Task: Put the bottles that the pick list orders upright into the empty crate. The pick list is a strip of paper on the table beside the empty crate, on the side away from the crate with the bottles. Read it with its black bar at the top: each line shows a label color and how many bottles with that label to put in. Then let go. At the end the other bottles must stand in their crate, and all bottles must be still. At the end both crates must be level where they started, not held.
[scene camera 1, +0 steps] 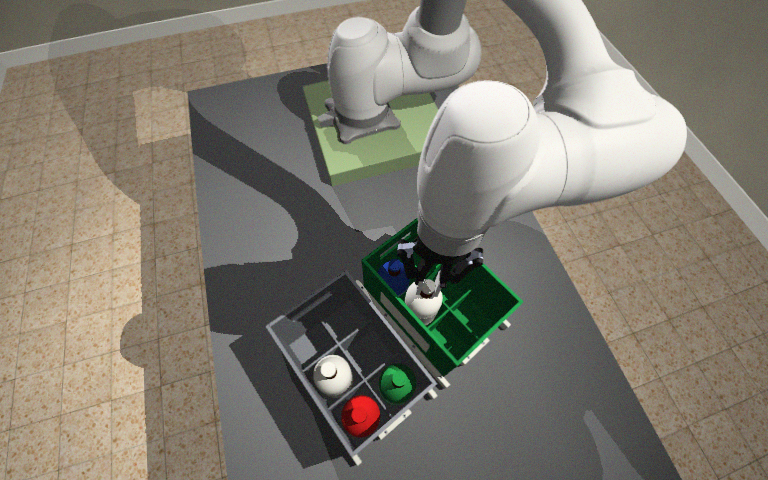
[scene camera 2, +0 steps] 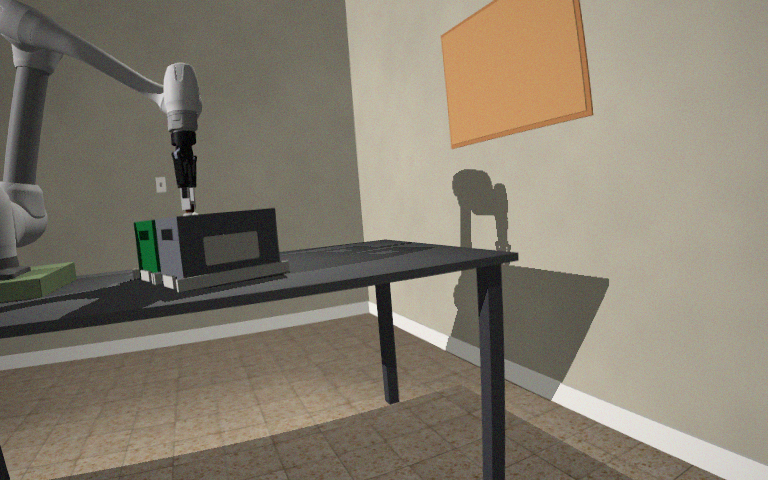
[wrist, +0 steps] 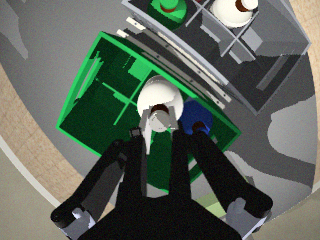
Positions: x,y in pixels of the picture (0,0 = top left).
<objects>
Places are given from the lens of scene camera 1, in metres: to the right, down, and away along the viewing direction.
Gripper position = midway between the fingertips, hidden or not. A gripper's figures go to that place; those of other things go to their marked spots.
gripper [scene camera 1: 426,289]: 0.08, 0.09, 0.70
blue bottle [scene camera 1: 392,272]: 0.02, 0.07, 0.77
</objects>
